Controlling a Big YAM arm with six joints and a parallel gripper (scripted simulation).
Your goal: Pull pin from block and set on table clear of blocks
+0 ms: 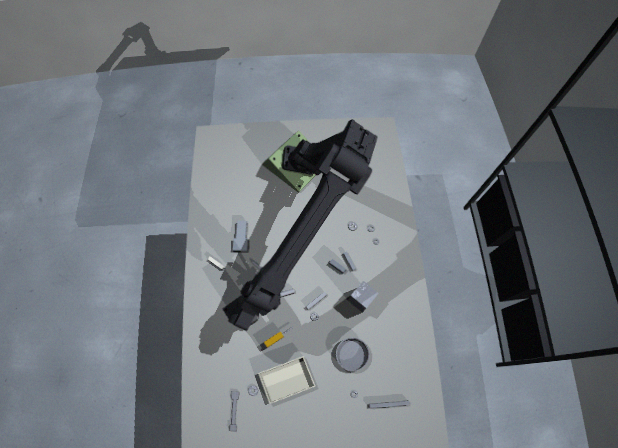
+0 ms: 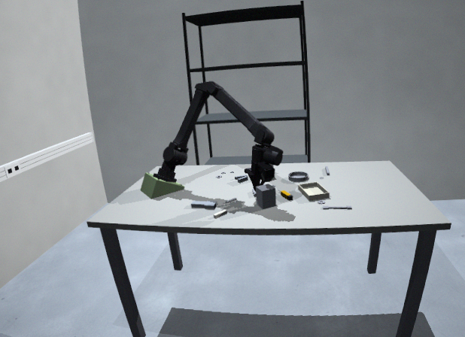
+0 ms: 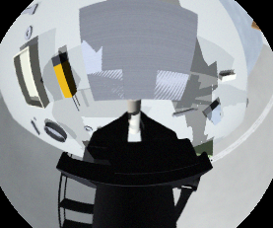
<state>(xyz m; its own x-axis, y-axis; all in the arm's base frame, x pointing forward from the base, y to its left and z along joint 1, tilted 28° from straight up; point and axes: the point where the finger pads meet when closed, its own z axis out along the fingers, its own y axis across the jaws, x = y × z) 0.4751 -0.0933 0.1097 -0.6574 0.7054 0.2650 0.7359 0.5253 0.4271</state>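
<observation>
The pale pin is 20 mm ahead of my hand and 20 mm to the right of it. The rest, counted from my hand: white bar 100 mm behind, 190 mm to the right, 40 mm below; grey block 50 mm ahead, 60 mm to the right; shallow cream tray 240 mm ahead, 80 mm to the left, 40 mm below.
</observation>
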